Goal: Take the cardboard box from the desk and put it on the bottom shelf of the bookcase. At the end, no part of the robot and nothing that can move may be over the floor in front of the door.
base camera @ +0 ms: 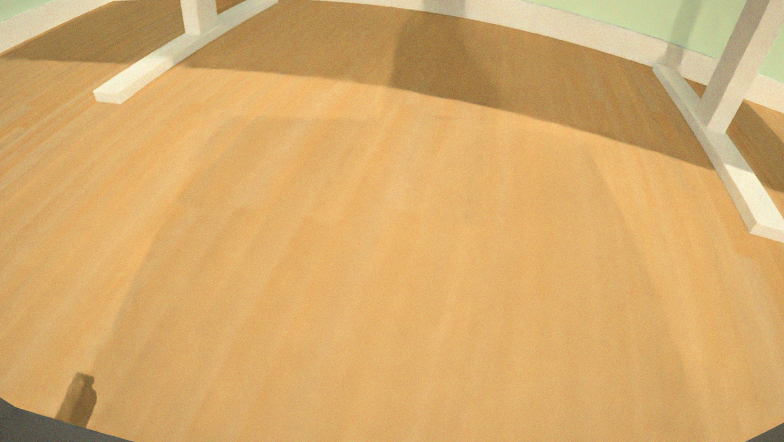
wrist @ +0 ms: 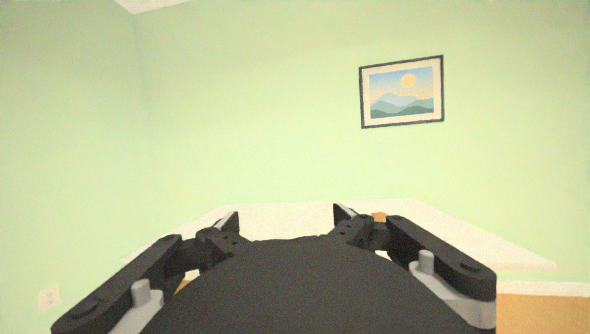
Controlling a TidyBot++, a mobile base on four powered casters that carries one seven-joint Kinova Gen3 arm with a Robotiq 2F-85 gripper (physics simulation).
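Frame: origin at the arm's base, x ahead, y left, z up, level; centimetres.
Where they show: gripper, fingertip midpoint: [wrist: 287,217].
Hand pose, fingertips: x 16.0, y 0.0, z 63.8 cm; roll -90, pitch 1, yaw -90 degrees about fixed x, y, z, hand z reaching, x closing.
Note:
After its pixels a point has its place.
The cardboard box [wrist: 380,216] {x 77.8, y -44.6, z 37.3 cm} shows in part in the wrist view, as a small orange-brown patch on the white desk [wrist: 480,242] {x 56.9, y -70.5, z 32.3 cm}, just right of the gripper's right fingertip; the rest of it is hidden behind the finger. My gripper [wrist: 287,217] {x 16.0, y 0.0, z 63.8 cm} is open, with bare desk top showing between its fingertips, and no box is between them. In the base camera view the desk's white legs and feet [base camera: 159,61] [base camera: 735,172] stand on the floor at the upper left and right. The bookcase and the door do not show in either view.
The green wall [wrist: 250,125] {x 145.7, y 24.6, z 97.3 cm} with a framed picture [wrist: 402,92] {x 118.2, y -88.0, z 108.6 cm} rises behind the desk. A wall outlet [wrist: 49,298] {x 100.2, y 135.7, z 0.3 cm} is at the lower left. The wooden floor [base camera: 384,247] {x 42.5, y -0.8, z -39.7 cm} lies between the robot base's dark edge [base camera: 49,425] and the desk feet. Shadows fall on it.

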